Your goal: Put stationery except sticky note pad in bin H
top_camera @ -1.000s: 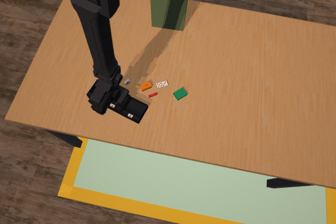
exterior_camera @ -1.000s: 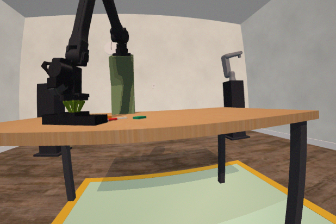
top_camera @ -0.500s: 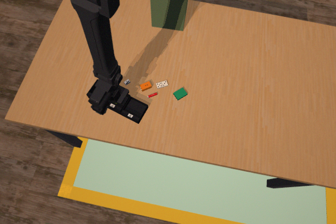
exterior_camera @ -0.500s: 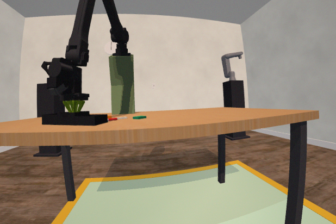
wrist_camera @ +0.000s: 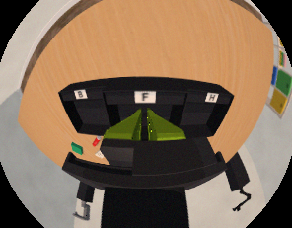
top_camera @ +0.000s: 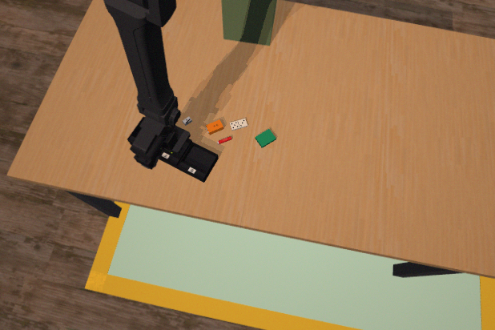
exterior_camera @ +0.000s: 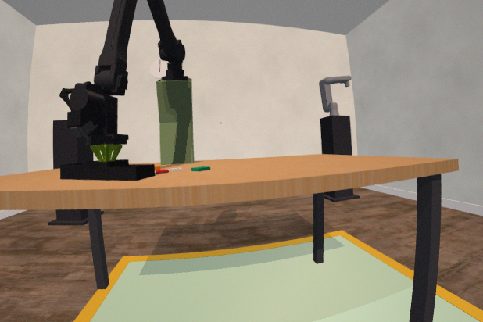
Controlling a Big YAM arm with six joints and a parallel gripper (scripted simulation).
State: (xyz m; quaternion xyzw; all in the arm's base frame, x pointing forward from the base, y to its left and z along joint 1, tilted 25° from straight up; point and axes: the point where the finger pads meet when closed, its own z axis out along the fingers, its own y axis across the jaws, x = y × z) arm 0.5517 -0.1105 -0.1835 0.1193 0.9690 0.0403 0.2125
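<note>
Now: hand 90 mm past the orange block, 90 mm to the right of it and 20 mm above it. Also, from my hand: green pad: 100 mm behind, 250 mm to the left, 20 mm below; then white domino: 130 mm behind, 160 mm to the left, 20 mm below; then red stick: 60 mm behind, 130 mm to the left, 20 mm below.
</note>
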